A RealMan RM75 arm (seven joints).
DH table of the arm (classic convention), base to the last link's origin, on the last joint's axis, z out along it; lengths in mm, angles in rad. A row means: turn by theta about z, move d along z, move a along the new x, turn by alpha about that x. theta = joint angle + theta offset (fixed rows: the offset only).
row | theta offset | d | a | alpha
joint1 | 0 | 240.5 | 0 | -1.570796
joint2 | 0 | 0 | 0 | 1.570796
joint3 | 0 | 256 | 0 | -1.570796
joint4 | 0 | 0 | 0 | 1.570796
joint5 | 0 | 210 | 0 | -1.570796
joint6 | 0 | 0 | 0 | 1.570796
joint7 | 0 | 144 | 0 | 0
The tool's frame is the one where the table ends.
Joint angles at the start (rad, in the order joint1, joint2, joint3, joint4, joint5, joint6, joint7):
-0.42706, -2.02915, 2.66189, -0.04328, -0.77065, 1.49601, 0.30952
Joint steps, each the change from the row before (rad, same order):
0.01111, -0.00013, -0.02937, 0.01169, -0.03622, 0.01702, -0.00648
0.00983, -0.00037, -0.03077, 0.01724, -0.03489, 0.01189, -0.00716
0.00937, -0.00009, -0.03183, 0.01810, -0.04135, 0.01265, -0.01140
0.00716, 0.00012, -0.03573, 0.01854, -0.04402, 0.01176, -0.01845
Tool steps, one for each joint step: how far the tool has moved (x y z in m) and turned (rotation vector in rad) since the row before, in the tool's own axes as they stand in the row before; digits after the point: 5 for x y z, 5 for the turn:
-0.00027, -0.00681, -0.00313, 0.07044, -0.00673, -0.02324
0.00002, -0.00633, -0.00185, 0.07013, -0.00649, -0.02626
-0.00011, -0.00775, -0.00172, 0.07800, -0.00661, -0.02968
-0.00015, -0.00903, -0.00088, 0.08412, -0.00589, -0.03534

